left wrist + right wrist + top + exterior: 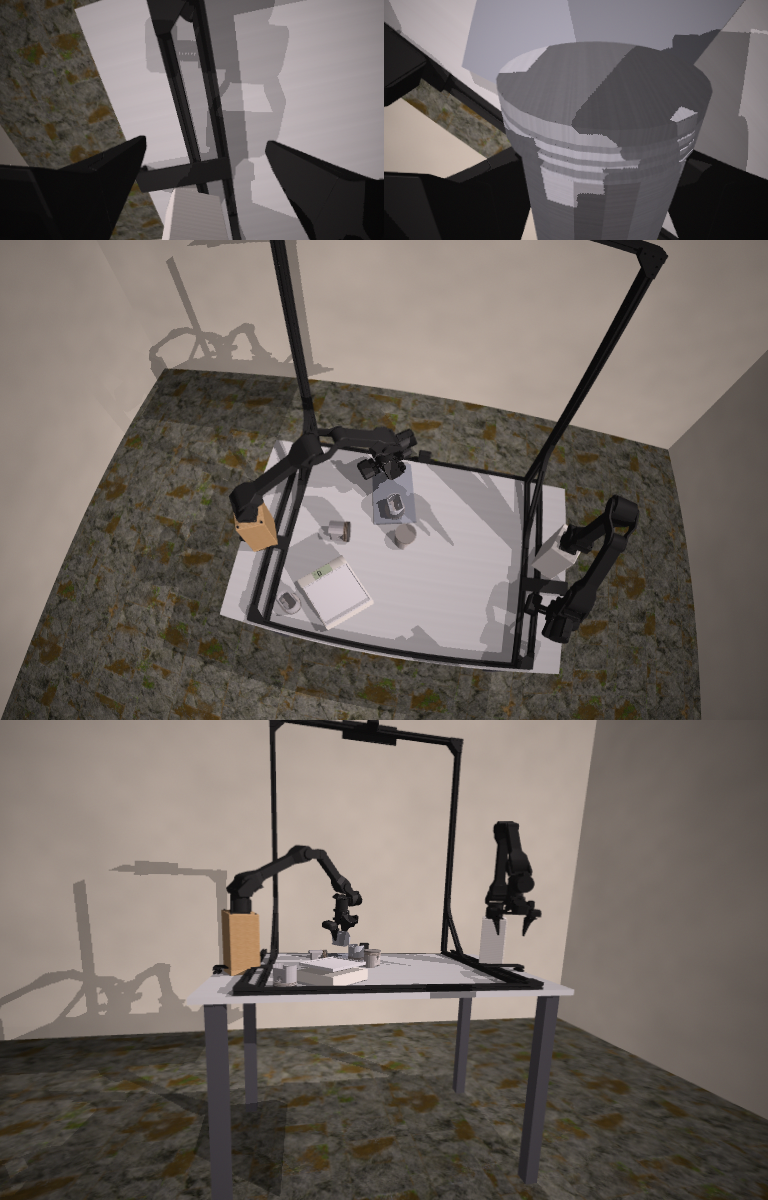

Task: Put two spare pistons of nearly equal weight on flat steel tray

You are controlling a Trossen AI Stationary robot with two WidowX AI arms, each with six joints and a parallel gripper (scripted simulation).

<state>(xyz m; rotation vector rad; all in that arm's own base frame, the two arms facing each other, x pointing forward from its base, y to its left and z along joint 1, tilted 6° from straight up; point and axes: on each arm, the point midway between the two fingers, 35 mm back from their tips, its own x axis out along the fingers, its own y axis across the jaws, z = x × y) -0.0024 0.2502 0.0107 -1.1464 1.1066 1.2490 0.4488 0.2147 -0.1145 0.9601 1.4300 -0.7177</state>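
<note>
My right hand is 60 mm short of the flat steel tray, 40 mm to the right of it and 110 mm above it.
</note>
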